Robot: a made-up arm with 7 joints.
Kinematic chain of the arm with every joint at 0, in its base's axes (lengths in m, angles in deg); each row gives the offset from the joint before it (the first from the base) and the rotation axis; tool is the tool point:
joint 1: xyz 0 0 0 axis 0 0.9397 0.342
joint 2: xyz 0 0 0 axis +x
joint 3: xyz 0 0 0 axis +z
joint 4: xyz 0.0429 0 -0.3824 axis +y
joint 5: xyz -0.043 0 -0.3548 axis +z
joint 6: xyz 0 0 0 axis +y
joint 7: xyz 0 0 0 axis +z
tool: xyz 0 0 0
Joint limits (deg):
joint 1: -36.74..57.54
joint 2: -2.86..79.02
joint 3: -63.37..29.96
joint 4: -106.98..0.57
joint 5: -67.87..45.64
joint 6: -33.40..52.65
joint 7: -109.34..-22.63
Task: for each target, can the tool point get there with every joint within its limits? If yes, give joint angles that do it. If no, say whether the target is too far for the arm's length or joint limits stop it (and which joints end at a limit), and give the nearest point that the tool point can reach.
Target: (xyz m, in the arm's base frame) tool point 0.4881 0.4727 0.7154
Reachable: no: too far | nearest point 0.3107 0.4035 0.3114 | short by 0.447 m
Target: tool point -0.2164 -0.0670 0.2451
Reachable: no: joint limits stop it (at a limit: joint 1, joint 2, joint 3, joint 4) | nearest point 0.2715 0.2819 0.3241 | short by 0.605 m
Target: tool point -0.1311 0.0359 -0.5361
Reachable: yes | joints 44.76 39.66 -47.53 -97.02 -18.15 42.71 -69.37
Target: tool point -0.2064 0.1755 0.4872
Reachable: no: joint limits stop it (at a limit: joint 1, joint 2, joint 3, joint 4) | nearest point 0.2715 0.2819 0.3241 | short by 0.516 m
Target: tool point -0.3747 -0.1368 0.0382
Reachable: no: joint limits stop it (at a limit: joint 1, joint 3, joint 4) | nearest point -0.2749 -0.0435 -0.4251 | short by 0.483 m
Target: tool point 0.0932 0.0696 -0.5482
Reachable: yes | joints 20.17 42.24 -46.93 -95.33 15.88 -11.36 -60.97
